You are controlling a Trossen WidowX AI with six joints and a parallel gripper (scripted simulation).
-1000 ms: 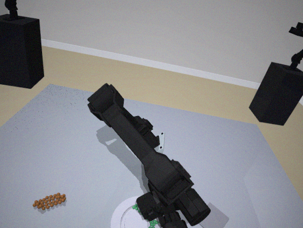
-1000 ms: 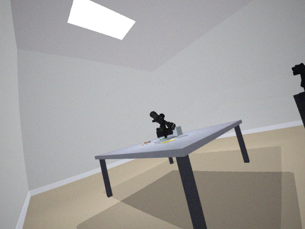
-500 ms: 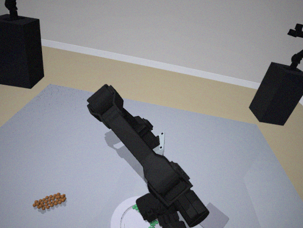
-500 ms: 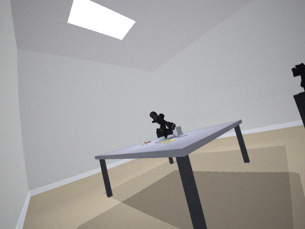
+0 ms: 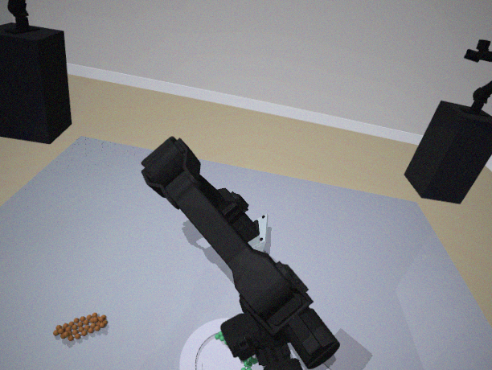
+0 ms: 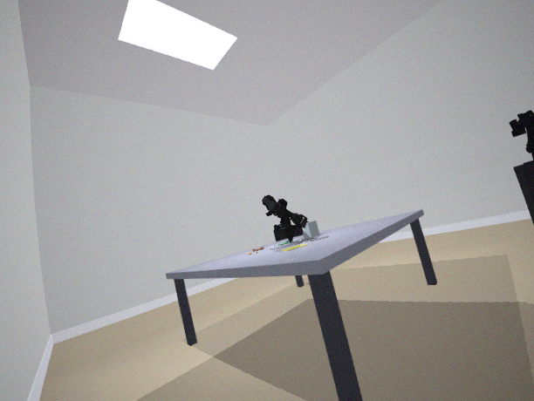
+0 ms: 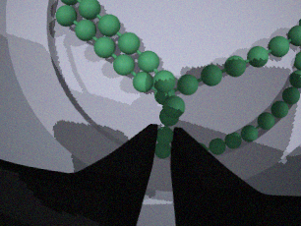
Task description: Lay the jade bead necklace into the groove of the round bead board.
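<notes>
Now: the round bead board 10 mm ahead of my gripper tip, 50 mm to the right of it and 10 mm below it. From my gripper tip the other things lie so: yellow strip: 210 mm ahead, 170 mm to the left, 10 mm below; flat grey square: 40 mm behind, 180 mm to the left, 10 mm below.
</notes>
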